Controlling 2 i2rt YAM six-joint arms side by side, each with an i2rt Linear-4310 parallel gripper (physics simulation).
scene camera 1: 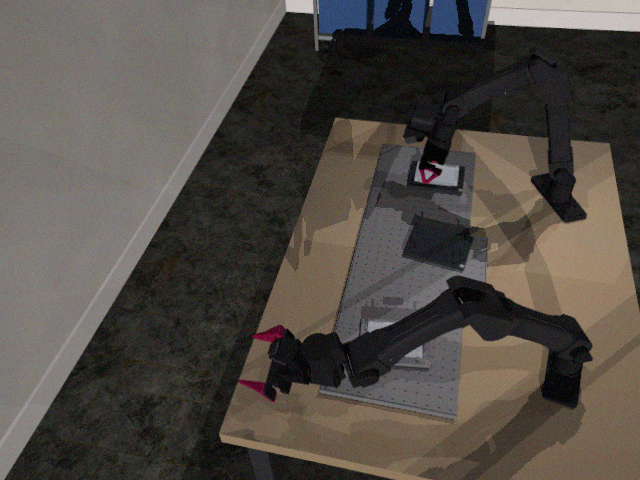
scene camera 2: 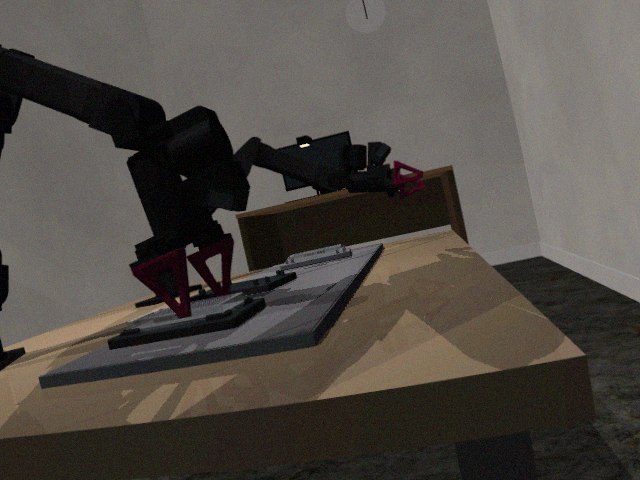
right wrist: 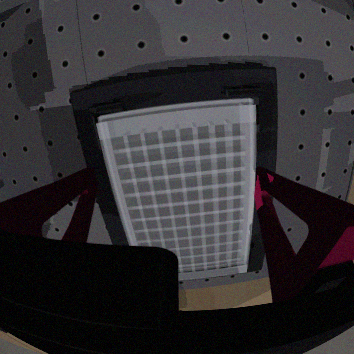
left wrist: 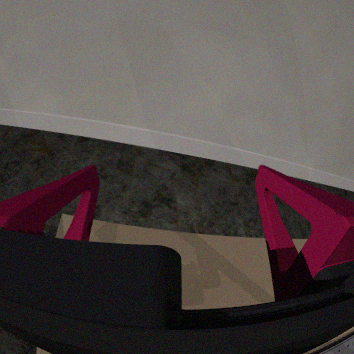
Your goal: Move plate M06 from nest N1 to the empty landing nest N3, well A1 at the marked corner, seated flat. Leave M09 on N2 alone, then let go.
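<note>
A clear well plate [scene camera 1: 448, 176] [scene camera 2: 155, 319] [right wrist: 180, 190] sits in the dark nest [scene camera 1: 439, 188] [scene camera 2: 180, 334] [right wrist: 175, 82] at the top of scene camera 1; its label cannot be read. My right gripper [scene camera 1: 430, 173] [scene camera 2: 203, 304] [right wrist: 174, 175] is open over this plate, fingertips low at its two long sides, the right-hand one in the wrist view closer to the plate. A dark nest [scene camera 1: 438, 243] without a plate is in the middle. Another plate [scene camera 1: 382, 324] sits in a grey nest, partly hidden by my left arm. My left gripper [scene camera 1: 247, 359] [scene camera 2: 422, 178] [left wrist: 176, 173] is open and empty, away from the nests.
The nests stand on a grey perforated board [scene camera 1: 382, 268] [scene camera 2: 315, 310] on the wooden table [scene camera 1: 310, 258] [scene camera 2: 413, 351]. My left arm stretches over the lower part of the board in scene camera 1. A monitor [scene camera 2: 320, 160] and a wooden desk [scene camera 2: 341, 217] stand behind.
</note>
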